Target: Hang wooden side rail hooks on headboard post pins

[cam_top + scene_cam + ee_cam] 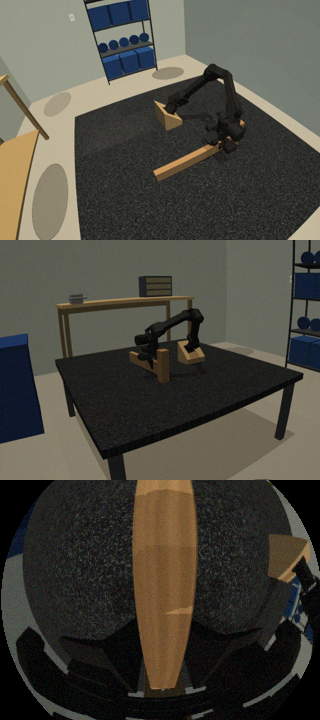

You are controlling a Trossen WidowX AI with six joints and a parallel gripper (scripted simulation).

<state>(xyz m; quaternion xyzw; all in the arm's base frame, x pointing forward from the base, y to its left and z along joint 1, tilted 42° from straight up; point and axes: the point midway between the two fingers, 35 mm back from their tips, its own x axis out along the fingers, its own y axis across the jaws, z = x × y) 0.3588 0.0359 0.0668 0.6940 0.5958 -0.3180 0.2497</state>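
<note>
Now: gripper tip 100 mm to the right of the headboard post, 40 mm below it and 10 mm short of it.
</note>
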